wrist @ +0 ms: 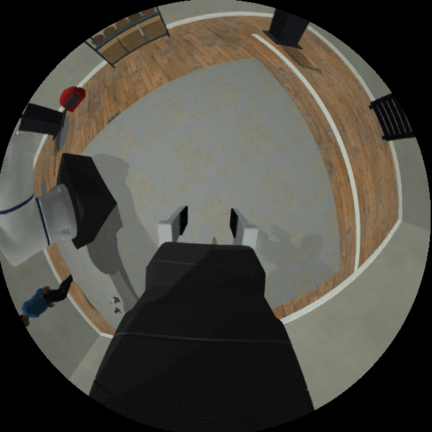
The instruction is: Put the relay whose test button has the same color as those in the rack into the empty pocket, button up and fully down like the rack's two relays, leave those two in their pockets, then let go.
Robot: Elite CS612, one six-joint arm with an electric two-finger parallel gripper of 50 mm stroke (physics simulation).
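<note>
My gripper [208, 215] is open and empty, its two dark-padded fingers wide apart above a large grey mottled surface [210, 150]. Two tiny dark-and-light items lie near the lower left edge of that surface: an upper one [115, 300] and a lower one [117, 311]. They are too small to identify as relays, and no test button colour can be read. They are far to the left of my fingers and nearer the bottom of the view. The rack and its empty pocket cannot be made out; the dark gripper body hides the bottom middle.
The white arm [55, 215] and a black angular block [90, 200] stand at the left. Farther out are a shelf unit [163, 22], a red object [70, 98], a black stand [289, 27], a slatted black object [378, 120] and a figure in blue [36, 303].
</note>
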